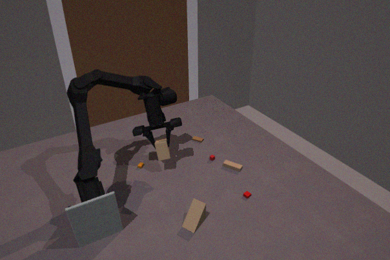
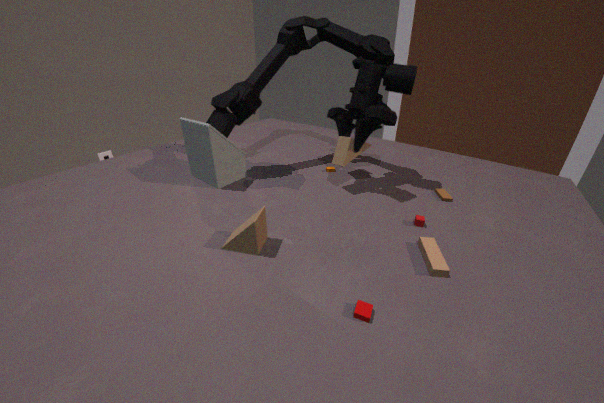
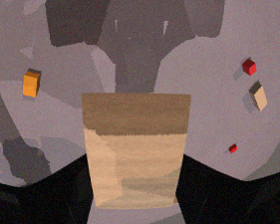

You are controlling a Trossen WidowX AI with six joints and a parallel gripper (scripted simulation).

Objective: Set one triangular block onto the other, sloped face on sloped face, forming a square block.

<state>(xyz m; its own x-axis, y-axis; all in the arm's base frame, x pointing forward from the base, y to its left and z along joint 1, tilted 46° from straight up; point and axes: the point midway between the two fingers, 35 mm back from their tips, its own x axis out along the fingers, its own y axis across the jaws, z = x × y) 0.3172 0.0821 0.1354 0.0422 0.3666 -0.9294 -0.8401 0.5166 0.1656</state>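
Right now the small orange block is 8 cm behind my gripper tip, 6 cm to the left of it and 9 cm below it. From my gripper tip the other things lie so: small tan tile 23 cm ahead, 8 cm to the left, 9 cm below; then flat tan plank 22 cm ahead, 16 cm to the right, 9 cm below.
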